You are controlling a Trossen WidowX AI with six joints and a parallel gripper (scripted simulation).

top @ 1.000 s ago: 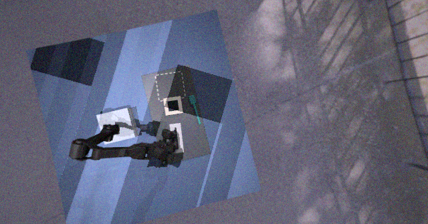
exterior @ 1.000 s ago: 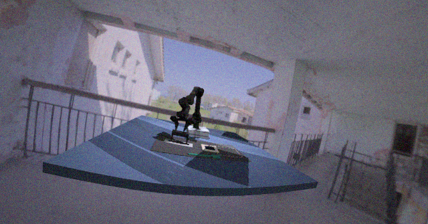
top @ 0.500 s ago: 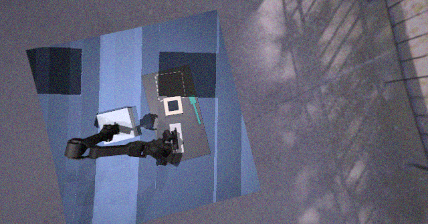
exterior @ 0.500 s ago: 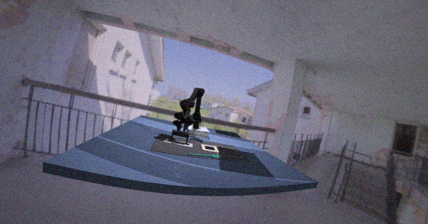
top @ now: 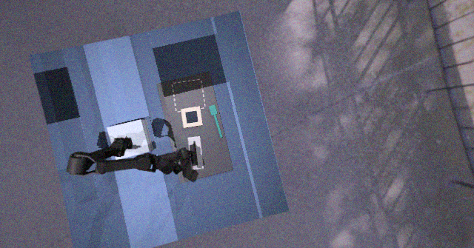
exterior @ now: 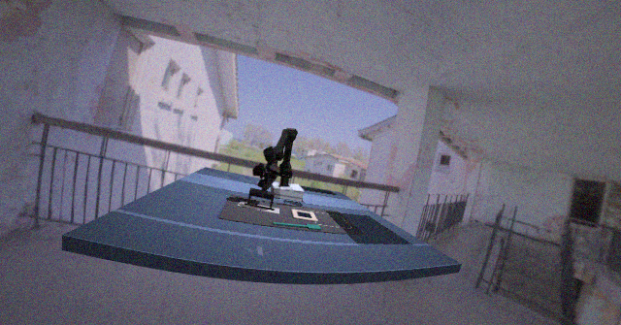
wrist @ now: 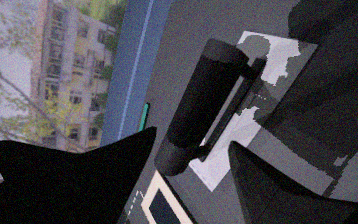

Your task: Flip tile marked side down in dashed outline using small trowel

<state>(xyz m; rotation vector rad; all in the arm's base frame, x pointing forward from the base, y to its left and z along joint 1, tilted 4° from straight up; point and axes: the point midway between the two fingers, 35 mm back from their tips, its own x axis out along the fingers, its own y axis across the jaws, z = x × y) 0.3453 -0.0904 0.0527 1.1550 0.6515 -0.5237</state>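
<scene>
Right now the grey mat is 150 mm to the left of my gripper tip, 100 mm below it and 30 mm ahead of it. Round my gripper tip: tile: 220 mm to the left, 80 mm below, 10 mm ahead; then teal trowel: 200 mm to the left, 160 mm ahead, 80 mm below.
</scene>
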